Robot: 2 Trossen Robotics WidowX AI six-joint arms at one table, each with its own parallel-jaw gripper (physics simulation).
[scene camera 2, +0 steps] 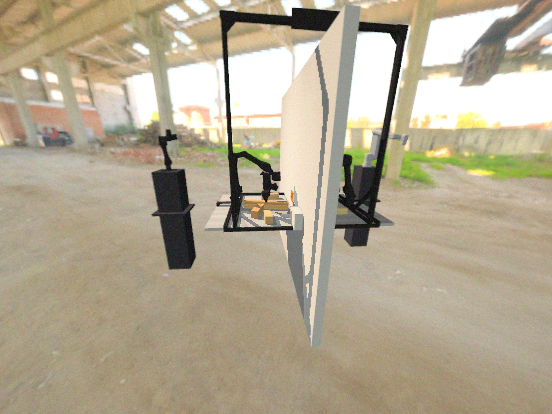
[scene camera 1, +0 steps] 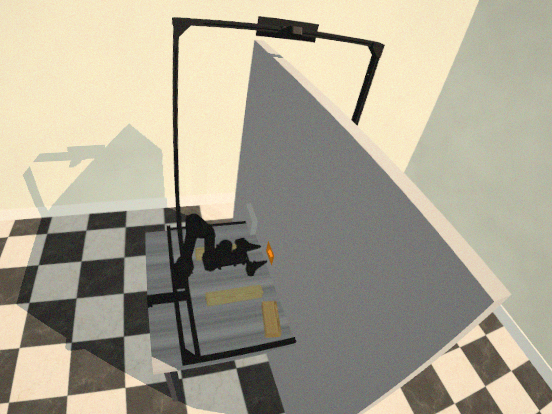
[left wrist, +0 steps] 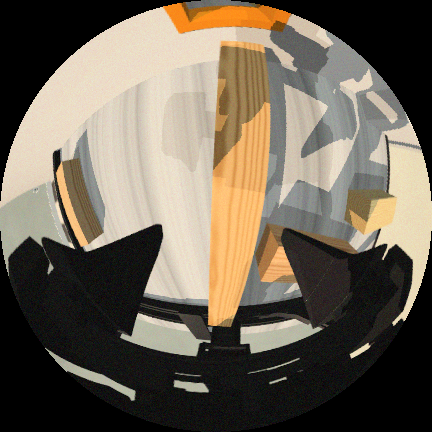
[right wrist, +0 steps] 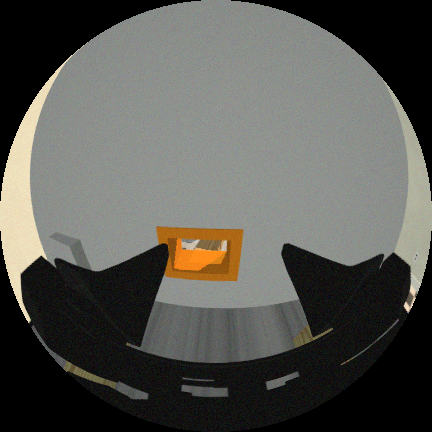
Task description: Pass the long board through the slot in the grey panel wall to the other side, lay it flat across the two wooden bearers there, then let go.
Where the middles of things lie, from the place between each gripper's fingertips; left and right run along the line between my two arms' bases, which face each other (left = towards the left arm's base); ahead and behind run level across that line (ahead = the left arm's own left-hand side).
Now: left hand 3 cm past the orange-framed slot (right wrist: 182,263), 21 cm to the left of it and 4 cm below it.
My right gripper is now 70 mm to the right of the orange-framed slot, 40 mm above it and 30 mm past it.
